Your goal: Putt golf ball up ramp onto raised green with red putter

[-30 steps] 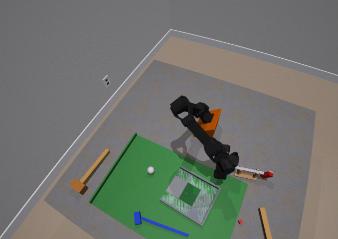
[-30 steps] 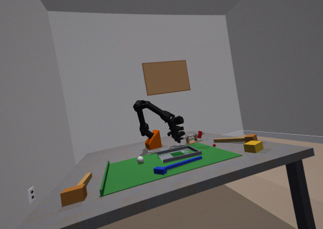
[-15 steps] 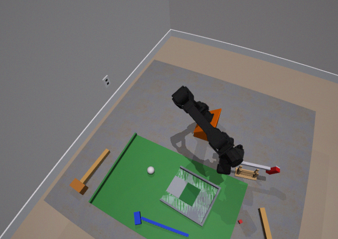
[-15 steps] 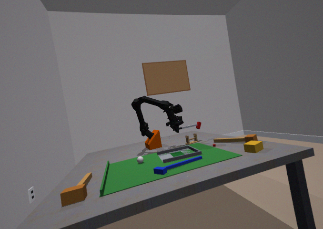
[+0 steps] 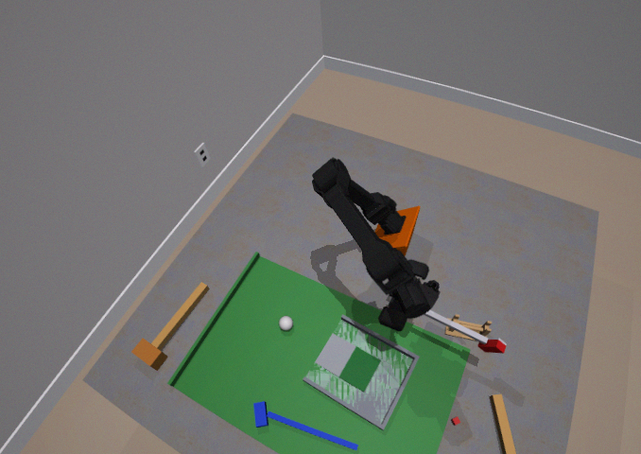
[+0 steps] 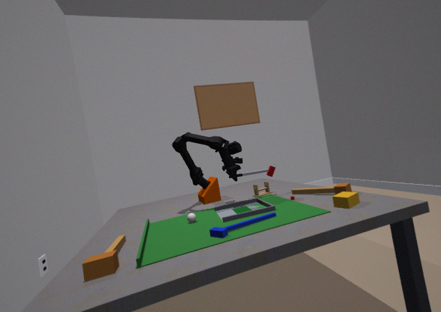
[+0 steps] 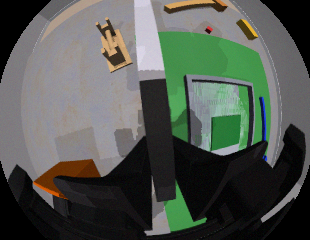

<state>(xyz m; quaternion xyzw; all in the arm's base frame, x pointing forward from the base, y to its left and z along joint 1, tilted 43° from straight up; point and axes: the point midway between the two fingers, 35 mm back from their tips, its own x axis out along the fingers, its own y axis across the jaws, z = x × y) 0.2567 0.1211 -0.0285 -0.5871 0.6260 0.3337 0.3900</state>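
The red putter is 11 cm to the left of my gripper tip, 2 cm above it and 1 cm ahead of it. Also, from my gripper tip: red cube: 22 cm to the left, 21 cm ahead, 12 cm below; wooden stand: 18 cm to the left, 10 cm below, 5 cm behind; green mat: 22 cm ahead, 17 cm to the right, 13 cm below.
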